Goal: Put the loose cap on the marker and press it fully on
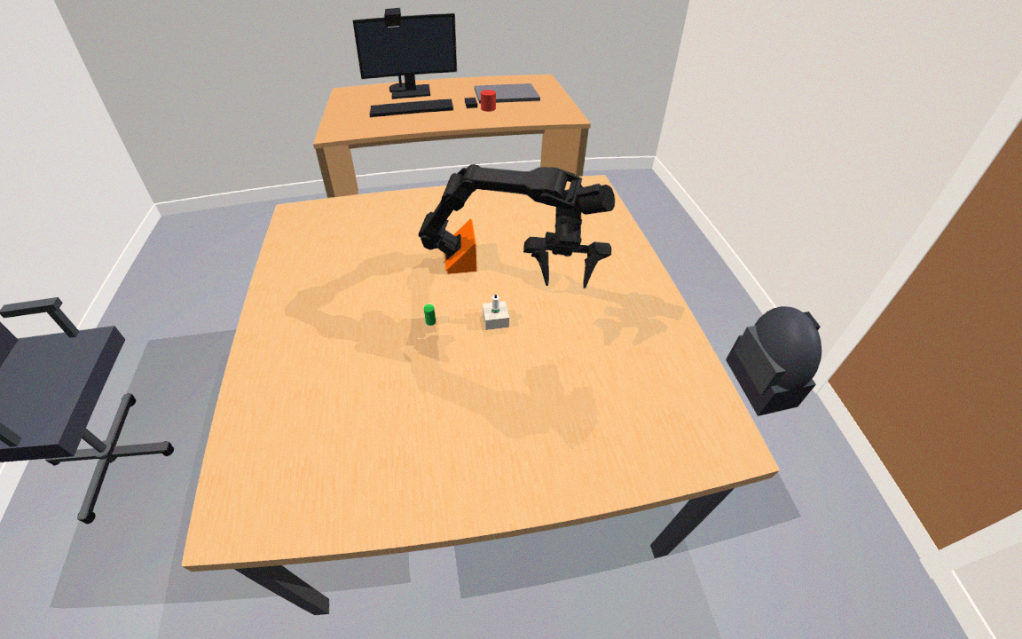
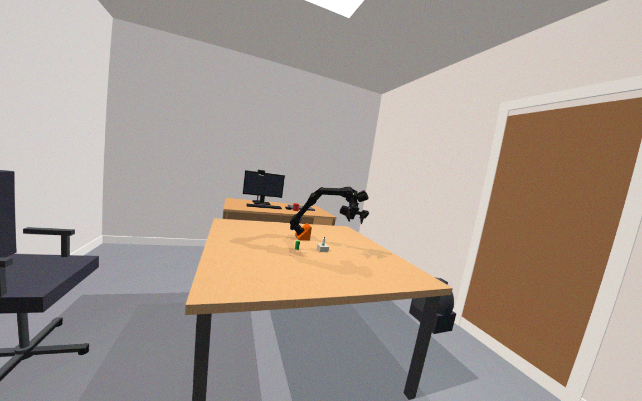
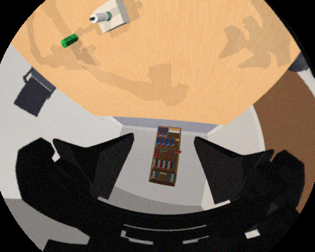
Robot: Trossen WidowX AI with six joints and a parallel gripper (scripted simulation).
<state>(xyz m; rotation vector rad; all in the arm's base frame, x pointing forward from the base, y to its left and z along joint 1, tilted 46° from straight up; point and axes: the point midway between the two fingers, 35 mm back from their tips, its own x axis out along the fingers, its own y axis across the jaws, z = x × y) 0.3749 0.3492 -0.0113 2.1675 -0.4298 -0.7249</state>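
Now: gripper tip 15 cm past the green cap, 32 cm to the left of it and 22 cm above it. Round my gripper tip: marker 14 cm behind, 14 cm to the right, 17 cm below.
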